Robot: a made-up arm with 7 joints. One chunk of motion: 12 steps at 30 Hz.
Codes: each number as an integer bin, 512 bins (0 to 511) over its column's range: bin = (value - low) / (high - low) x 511, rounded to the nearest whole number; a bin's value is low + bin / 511 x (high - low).
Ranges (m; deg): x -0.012..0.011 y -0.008..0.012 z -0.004..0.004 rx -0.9..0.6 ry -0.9..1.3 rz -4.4..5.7
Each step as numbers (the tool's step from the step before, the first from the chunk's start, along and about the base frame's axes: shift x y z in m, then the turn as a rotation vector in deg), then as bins.
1 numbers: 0.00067 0.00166 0.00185 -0.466 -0.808 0.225
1 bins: 281 247 374 148 21 234
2 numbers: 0.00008 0.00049 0.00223 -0.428 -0.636 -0.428
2 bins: 268 217 398 161 61 201
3 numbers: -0.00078 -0.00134 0.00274 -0.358 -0.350 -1.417
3 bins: 249 170 431 185 128 151
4 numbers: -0.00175 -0.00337 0.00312 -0.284 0.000 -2.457
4 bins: 228 118 455 210 209 98
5 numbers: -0.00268 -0.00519 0.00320 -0.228 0.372 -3.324
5 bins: 207 72 460 229 295 54
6 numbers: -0.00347 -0.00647 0.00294 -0.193 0.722 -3.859
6 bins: 190 39 443 241 377 27
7 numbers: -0.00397 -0.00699 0.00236 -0.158 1.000 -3.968
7 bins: 178 26 406 253 441 22
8 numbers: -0.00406 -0.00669 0.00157 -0.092 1.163 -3.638
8 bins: 176 33 356 275 479 39
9 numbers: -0.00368 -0.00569 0.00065 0.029 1.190 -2.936
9 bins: 185 59 297 316 485 74
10 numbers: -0.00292 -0.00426 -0.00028 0.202 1.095 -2.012
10 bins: 202 96 238 375 463 121
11 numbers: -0.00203 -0.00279 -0.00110 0.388 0.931 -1.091
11 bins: 222 133 185 439 425 167
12 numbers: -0.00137 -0.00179 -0.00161 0.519 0.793 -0.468
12 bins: 236 159 153 483 393 199
